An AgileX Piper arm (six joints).
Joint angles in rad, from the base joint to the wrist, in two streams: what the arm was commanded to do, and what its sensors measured. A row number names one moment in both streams.
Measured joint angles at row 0: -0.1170 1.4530 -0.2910 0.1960 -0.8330 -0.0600
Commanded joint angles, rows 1 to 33: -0.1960 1.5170 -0.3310 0.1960 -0.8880 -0.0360; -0.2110 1.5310 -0.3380 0.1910 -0.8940 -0.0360; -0.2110 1.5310 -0.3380 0.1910 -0.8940 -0.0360; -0.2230 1.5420 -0.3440 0.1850 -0.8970 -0.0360; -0.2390 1.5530 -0.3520 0.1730 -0.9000 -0.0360; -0.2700 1.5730 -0.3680 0.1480 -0.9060 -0.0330; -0.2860 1.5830 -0.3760 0.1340 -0.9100 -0.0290; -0.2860 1.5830 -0.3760 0.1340 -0.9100 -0.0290; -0.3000 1.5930 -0.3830 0.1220 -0.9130 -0.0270; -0.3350 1.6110 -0.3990 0.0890 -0.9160 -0.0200; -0.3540 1.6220 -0.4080 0.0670 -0.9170 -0.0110; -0.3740 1.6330 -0.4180 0.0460 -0.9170 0.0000; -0.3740 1.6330 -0.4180 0.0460 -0.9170 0.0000; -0.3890 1.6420 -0.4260 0.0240 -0.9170 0.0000; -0.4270 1.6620 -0.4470 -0.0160 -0.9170 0.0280; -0.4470 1.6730 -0.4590 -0.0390 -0.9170 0.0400; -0.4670 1.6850 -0.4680 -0.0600 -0.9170 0.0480; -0.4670 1.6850 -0.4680 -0.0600 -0.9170 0.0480; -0.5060 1.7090 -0.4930 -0.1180 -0.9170 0.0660; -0.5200 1.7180 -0.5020 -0.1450 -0.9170 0.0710; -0.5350 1.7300 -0.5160 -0.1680 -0.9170 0.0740; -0.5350 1.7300 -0.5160 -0.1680 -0.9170 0.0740; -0.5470 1.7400 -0.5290 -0.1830 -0.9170 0.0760; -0.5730 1.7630 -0.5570 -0.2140 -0.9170 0.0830; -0.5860 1.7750 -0.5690 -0.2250 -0.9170 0.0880; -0.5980 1.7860 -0.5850 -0.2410 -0.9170 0.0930; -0.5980 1.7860 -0.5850 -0.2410 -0.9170 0.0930; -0.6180 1.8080 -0.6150 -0.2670 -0.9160 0.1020; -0.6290 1.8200 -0.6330 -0.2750 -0.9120 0.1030; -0.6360 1.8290 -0.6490 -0.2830 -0.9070 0.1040; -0.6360 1.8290 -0.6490 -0.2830 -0.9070 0.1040; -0.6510 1.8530 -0.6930 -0.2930 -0.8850 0.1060; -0.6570 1.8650 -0.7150 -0.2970 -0.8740 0.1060
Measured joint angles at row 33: -0.6360 1.8410 -0.6630 -0.2710 -0.8890 0.1020
